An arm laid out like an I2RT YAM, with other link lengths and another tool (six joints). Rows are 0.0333 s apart.
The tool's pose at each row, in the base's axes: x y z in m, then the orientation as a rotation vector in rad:
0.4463, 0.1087, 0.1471, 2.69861, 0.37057, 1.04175
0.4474, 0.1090, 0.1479, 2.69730, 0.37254, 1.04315
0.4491, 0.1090, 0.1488, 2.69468, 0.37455, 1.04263
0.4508, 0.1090, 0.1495, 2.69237, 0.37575, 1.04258
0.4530, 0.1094, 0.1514, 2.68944, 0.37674, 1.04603
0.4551, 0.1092, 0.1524, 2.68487, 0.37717, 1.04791
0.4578, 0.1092, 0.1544, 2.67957, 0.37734, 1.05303
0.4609, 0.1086, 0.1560, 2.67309, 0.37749, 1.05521
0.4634, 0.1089, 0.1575, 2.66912, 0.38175, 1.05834
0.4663, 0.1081, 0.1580, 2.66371, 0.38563, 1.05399
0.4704, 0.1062, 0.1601, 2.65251, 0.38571, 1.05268
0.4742, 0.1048, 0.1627, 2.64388, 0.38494, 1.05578
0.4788, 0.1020, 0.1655, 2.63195, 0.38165, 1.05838
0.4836, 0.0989, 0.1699, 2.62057, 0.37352, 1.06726
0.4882, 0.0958, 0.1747, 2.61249, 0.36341, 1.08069
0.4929, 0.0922, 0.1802, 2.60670, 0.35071, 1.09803
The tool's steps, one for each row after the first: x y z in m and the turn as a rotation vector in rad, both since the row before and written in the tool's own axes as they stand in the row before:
0.0014, 0.0001, 0.0001, -0.00014, 0.00129, -0.00139
0.0018, 0.0005, 0.0005, -0.00168, 0.00019, -0.00230
0.0017, 0.0005, 0.0007, -0.00159, 0.00039, -0.00162
0.0029, 0.0005, 0.0001, -0.00144, 0.00279, -0.00105
0.0021, 0.0008, 0.0007, -0.00339, 0.00191, -0.00168
0.0032, 0.0010, 0.0004, -0.00340, 0.00416, -0.00116
0.0030, 0.0015, 0.0011, -0.00506, 0.00236, -0.00221
0.0028, 0.0006, 0.0006, -0.00121, 0.00307, -0.00342
0.0021, 0.0013, 0.0018, -0.00421, -0.00179, -0.00531
0.0036, 0.0031, 0.0016, -0.00991, 0.00066, -0.00478
0.0038, 0.0027, 0.0010, -0.00705, 0.00320, -0.00233
0.0040, 0.0042, 0.0017, -0.01090, 0.00307, -0.00227
0.0051, 0.0051, 0.0008, -0.01081, 0.00672, 0.00220
0.0052, 0.0052, 0.0005, -0.00764, 0.00911, 0.00575
0.0056, 0.0059, 0.0003, -0.00563, 0.01112, 0.00914

